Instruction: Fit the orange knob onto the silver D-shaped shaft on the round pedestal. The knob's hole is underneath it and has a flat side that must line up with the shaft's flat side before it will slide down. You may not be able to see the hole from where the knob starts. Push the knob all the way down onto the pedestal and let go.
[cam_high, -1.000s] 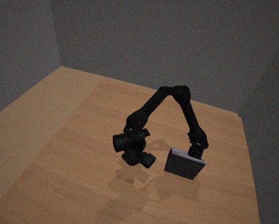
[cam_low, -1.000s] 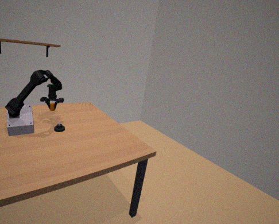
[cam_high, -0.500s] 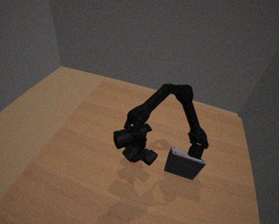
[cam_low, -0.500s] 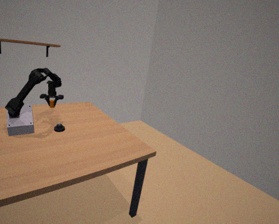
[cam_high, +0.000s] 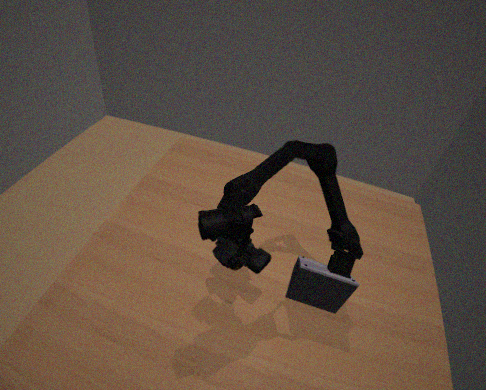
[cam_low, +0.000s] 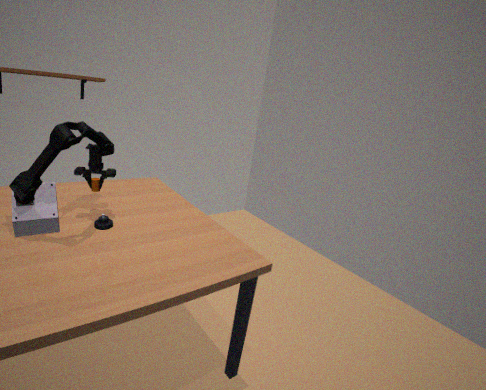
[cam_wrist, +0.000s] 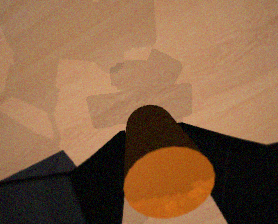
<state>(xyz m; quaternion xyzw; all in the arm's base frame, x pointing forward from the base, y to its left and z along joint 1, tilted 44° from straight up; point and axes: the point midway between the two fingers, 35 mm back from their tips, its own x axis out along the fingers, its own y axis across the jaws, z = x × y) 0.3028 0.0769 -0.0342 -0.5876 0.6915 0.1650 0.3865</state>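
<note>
Right now the round pedestal is 14 cm to the right of my gripper tip, 11 cm below it and 1 cm ahead of it. Also, from my gripper tip: orange knob (3 cm above).
</note>
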